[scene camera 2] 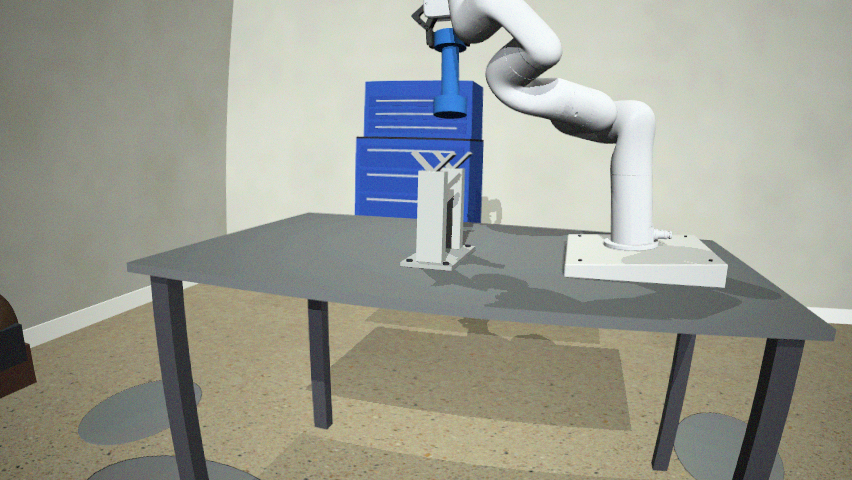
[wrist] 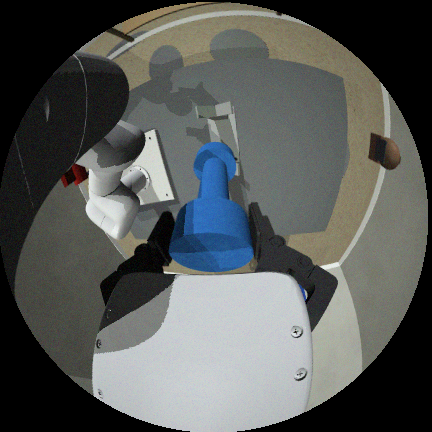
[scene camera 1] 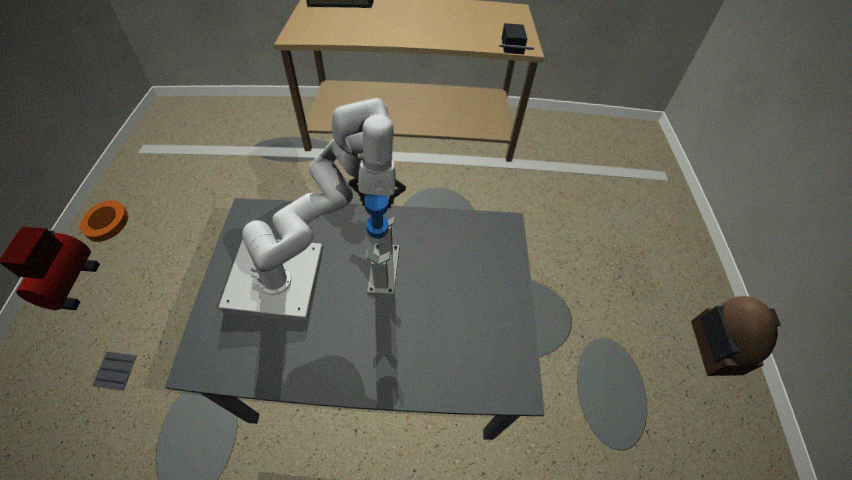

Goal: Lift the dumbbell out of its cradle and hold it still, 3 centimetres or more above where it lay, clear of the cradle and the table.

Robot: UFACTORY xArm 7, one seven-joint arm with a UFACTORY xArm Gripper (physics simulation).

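Places are measured from the arm's base along level axes (x back, y up, z left), in millimetres.
Pixels of known places: gripper, fingertip midpoint: (scene camera 2: 449, 46) (wrist: 210, 219) (scene camera 1: 377, 203); arm's base, link origin: (scene camera 2: 631, 245) (wrist: 138, 178) (scene camera 1: 274, 280).
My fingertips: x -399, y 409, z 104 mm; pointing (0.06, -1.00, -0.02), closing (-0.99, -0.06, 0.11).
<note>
For each thing: its top centre in the pictures, then the offset to it from my fingertips. Level surfaces: height alone.
- blue dumbbell, top centre: (wrist: 197, 250) (scene camera 2: 451, 29) (scene camera 1: 375, 194) dx +4, dy +39, dz +2 mm
- pale grey cradle, top centre: (scene camera 2: 443, 151) (wrist: 218, 140) (scene camera 1: 381, 235) dx +10, dy -228, dz +46 mm
- dark grey table, surface height: dy -446 mm
The blue dumbbell (scene camera 1: 376, 218) (scene camera 2: 450, 74) (wrist: 214, 184) hangs nearly upright, one head up and the other down. My gripper (scene camera 2: 444, 36) (wrist: 210, 219) is shut on its upper head, with a finger on each side. In the scene camera 2 view the lower head is above the cradle's forked tops with a gap between them. The pale grey cradle (scene camera 1: 380, 276) (scene camera 2: 430, 217) (wrist: 215, 111) stands on the dark grey table (scene camera 1: 459, 333) (scene camera 2: 268, 256) (wrist: 295, 150). In the scene camera 1 view the arm hides part of the fingers.
The arm's white base plate (scene camera 1: 238, 292) (scene camera 2: 643, 271) (wrist: 162, 170) is on the same table, beside the cradle. A wooden bench (scene camera 1: 411, 29) stands behind the table in the scene camera 1 view. A blue tool cabinet (scene camera 2: 387, 160) stands behind the table in the scene camera 2 view.
</note>
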